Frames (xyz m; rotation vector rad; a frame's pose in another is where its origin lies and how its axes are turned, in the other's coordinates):
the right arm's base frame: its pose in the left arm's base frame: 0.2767 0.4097 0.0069 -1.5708 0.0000 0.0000
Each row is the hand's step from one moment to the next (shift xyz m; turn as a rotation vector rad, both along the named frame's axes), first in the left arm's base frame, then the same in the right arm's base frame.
Working: the left arm's base frame: its pose in the right arm's base frame: -0.2767 0.0069 -0.4097 1.5708 0.0000 0.0000

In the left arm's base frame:
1: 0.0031 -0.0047 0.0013 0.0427 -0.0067 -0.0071
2: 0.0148 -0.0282 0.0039 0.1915 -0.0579 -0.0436
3: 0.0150 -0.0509 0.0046 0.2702 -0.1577 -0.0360
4: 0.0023 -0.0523 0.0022 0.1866 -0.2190 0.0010
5: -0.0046 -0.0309 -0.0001 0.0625 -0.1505 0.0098
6: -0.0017 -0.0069 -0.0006 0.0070 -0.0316 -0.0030
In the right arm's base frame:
1: 0.0031 -0.0013 -0.0047 0.0427 0.0071 -0.0067
2: 0.0148 -0.0039 -0.0282 0.1915 0.0436 -0.0579
3: 0.0150 -0.0046 -0.0509 0.2702 0.0360 -0.1577
4: 0.0023 -0.0022 -0.0523 0.1866 -0.0010 -0.2190
5: -0.0046 0.0001 -0.0309 0.0625 -0.0098 -0.1505
6: -0.0017 0.0006 -0.0069 0.0070 0.0030 -0.0316

